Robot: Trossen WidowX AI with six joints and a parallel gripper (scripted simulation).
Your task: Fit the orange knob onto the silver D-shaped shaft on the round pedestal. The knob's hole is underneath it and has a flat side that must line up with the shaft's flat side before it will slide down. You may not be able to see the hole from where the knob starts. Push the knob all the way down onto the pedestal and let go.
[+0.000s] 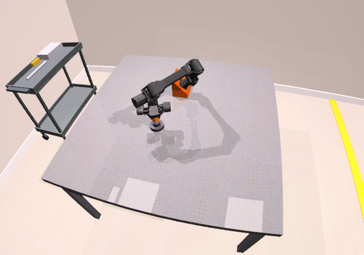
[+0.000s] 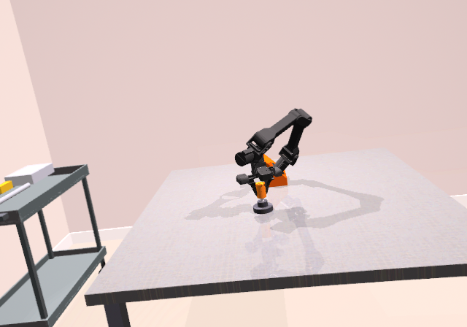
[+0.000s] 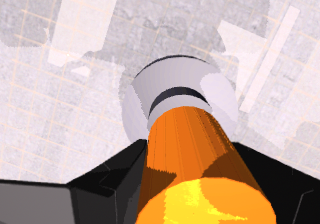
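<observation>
The orange knob lies 3 cm above my gripper tip. From my gripper tip the other things lie so: round pedestal (4 cm below).
</observation>
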